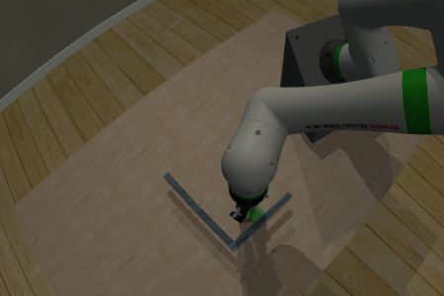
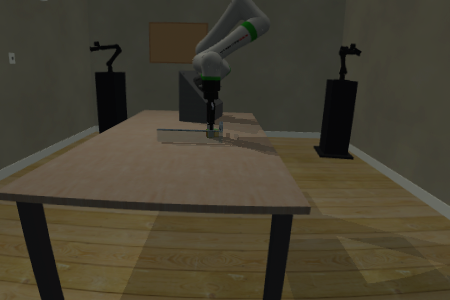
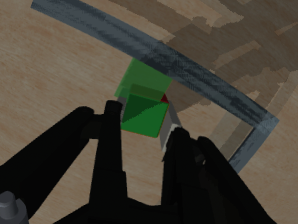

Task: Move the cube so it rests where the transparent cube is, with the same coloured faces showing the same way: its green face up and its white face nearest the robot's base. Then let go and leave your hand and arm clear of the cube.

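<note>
Now: the transparent cube 20 mm behind my hand, 20 mm to the left of it and 20 mm below it. Also, from my hand: wall: 10 mm behind, 50 mm to the left, 10 mm above.
</note>
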